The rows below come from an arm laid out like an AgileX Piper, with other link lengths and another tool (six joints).
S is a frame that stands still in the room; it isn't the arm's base.
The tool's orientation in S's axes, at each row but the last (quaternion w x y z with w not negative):
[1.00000, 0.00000, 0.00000, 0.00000]
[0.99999, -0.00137, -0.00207, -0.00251]
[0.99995, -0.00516, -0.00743, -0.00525]
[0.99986, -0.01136, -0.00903, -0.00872]
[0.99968, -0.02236, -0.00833, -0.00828]
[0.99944, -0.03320, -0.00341, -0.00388]
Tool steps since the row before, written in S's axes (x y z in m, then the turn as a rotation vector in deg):
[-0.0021, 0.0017, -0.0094, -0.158, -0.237, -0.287]
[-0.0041, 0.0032, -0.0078, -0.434, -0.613, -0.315]
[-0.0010, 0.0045, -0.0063, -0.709, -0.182, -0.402]
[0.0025, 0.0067, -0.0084, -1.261, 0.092, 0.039]
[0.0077, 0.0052, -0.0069, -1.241, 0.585, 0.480]
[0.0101, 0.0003, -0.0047, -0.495, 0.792, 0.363]
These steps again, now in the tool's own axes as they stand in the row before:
[-0.0021, 0.0017, -0.0094, -0.158, -0.237, -0.287]
[-0.0041, 0.0032, -0.0078, -0.432, -0.614, -0.315]
[-0.0011, 0.0046, -0.0062, -0.713, -0.185, -0.393]
[0.0022, 0.0069, -0.0083, -1.261, 0.069, 0.064]
[0.0075, 0.0056, -0.0068, -1.242, 0.542, 0.526]
[0.0101, 0.0007, -0.0047, -0.498, 0.762, 0.418]

